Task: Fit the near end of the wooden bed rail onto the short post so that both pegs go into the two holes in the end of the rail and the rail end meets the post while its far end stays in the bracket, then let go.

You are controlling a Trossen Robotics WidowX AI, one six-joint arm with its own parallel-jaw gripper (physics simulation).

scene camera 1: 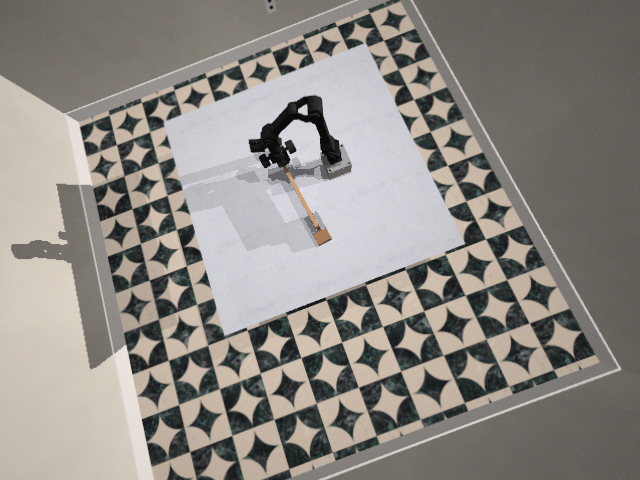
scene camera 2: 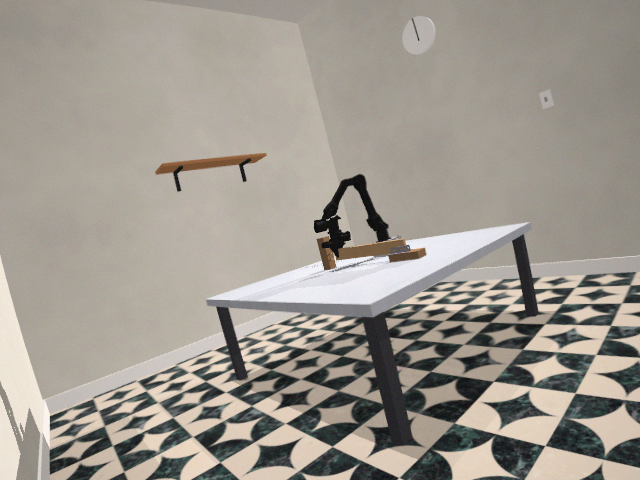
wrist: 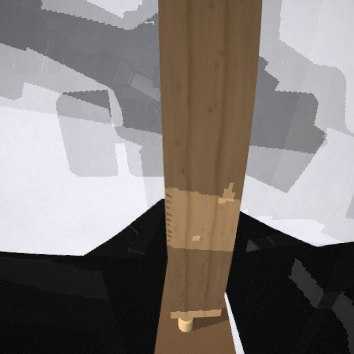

Scene:
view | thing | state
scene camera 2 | wooden bed rail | gripped by my gripper
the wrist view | my gripper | -
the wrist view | wooden bed rail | -

